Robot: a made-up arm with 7 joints.
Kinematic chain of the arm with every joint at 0, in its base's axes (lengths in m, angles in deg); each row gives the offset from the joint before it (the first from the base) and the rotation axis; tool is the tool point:
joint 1: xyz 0 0 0.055 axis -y
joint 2: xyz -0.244 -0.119 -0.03 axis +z
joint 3: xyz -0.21 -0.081 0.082 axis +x
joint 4: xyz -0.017 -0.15 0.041 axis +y
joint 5: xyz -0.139 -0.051 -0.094 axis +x
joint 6: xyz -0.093 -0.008 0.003 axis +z
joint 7: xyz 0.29 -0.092 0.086 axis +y
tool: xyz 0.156 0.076 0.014
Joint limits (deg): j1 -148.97..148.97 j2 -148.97..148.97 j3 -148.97..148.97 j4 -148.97..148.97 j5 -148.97..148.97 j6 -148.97..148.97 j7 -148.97..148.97
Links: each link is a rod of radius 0.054 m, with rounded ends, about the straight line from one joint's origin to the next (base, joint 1, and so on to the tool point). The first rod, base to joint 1, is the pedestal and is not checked.
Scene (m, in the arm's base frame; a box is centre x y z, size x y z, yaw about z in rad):
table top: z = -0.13
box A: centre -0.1 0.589 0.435 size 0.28 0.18 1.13 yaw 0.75
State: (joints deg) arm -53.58 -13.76 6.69 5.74 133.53 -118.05 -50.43
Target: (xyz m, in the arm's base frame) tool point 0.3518 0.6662 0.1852
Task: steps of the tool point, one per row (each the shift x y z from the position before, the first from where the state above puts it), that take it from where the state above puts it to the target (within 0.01 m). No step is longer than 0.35 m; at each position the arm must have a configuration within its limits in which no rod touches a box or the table.
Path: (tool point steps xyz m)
1: 0.1803 -0.0754 0.2464
2: 0.2747 -0.0777 0.1814
3: 0.3348 -0.0707 0.0694
4: 0.3350 -0.0569 -0.0628
5: 0.0037 0.2555 0.0798
6: -0.0058 0.2851 -0.0176
7: -0.0050 0.2680 -0.1284
8: 0.0086 0.1990 -0.2264
9: 0.0311 0.0887 -0.2846
10: 0.0552 -0.0389 -0.2852

